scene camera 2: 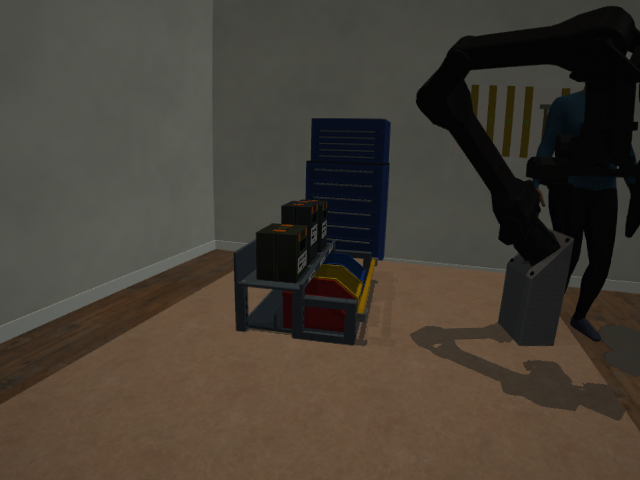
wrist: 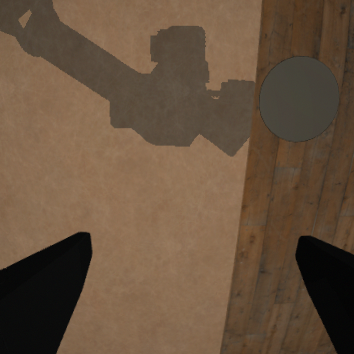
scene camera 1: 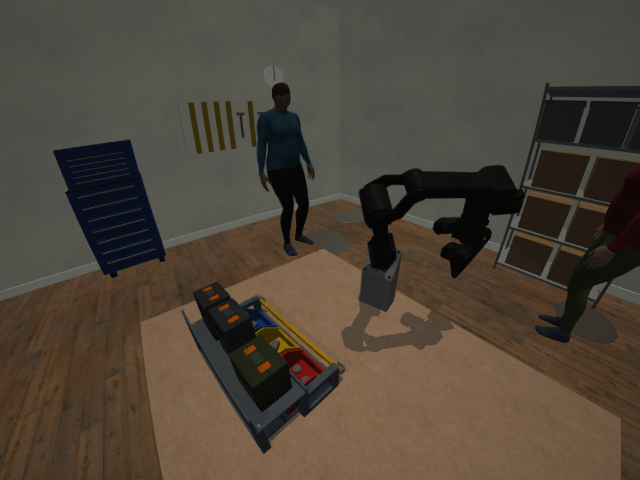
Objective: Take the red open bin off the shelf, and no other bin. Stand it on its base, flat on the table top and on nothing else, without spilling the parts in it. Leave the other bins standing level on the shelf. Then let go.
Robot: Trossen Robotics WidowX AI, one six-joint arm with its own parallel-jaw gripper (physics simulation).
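Note:
The red open bin sits in the low front bay of the grey shelf, at its near end. Small round grey parts show inside it. The yellow bin and then the blue bin stand beyond it in the same bay and look level. My gripper is open and empty. It hangs high, well away from the shelf, over the edge of the brown table top. The bins do not show in the wrist view.
An olive case and two black cases stand on the shelf's upper deck, behind the bins. A yellow rail runs along the bay's front. The arm's grey base stands on the table. Two people stand beyond the table.

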